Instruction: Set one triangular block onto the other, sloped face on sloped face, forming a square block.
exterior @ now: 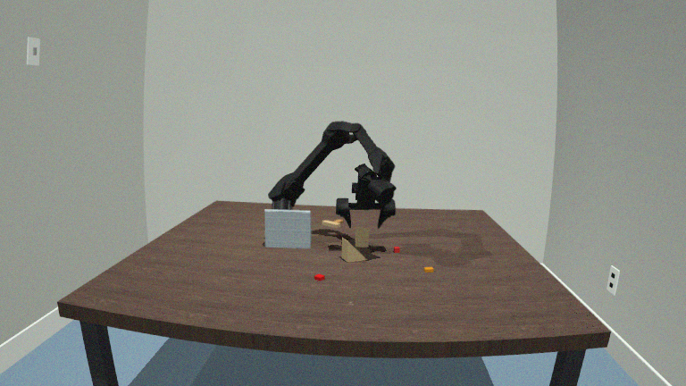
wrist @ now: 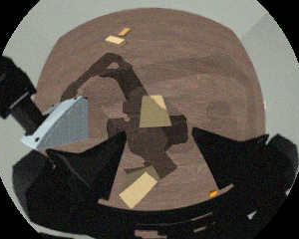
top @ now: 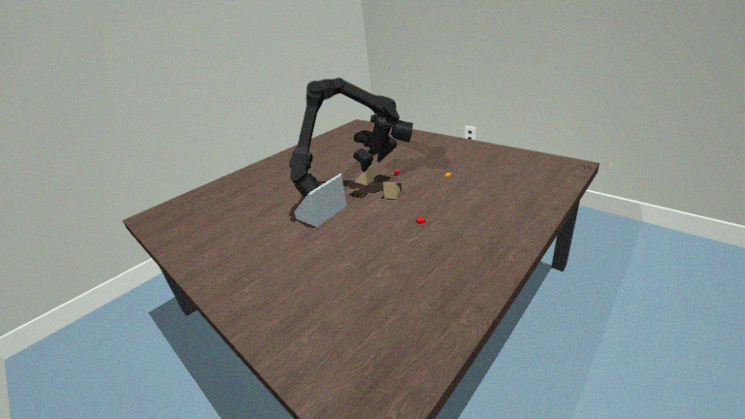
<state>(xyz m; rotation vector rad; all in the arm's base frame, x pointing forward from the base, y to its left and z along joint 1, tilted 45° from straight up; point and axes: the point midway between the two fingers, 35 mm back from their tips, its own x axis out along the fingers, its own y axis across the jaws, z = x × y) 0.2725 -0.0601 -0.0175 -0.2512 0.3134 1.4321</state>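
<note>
Right now the triangular wooden block is 50 mm below my gripper tip and 20 mm to the left of it. The rest, counted from my gripper tip: small orange cube 250 mm to the right, 160 mm ahead, 70 mm below; then flat tan piece 290 mm to the left, 90 mm behind, 60 mm below.
</note>
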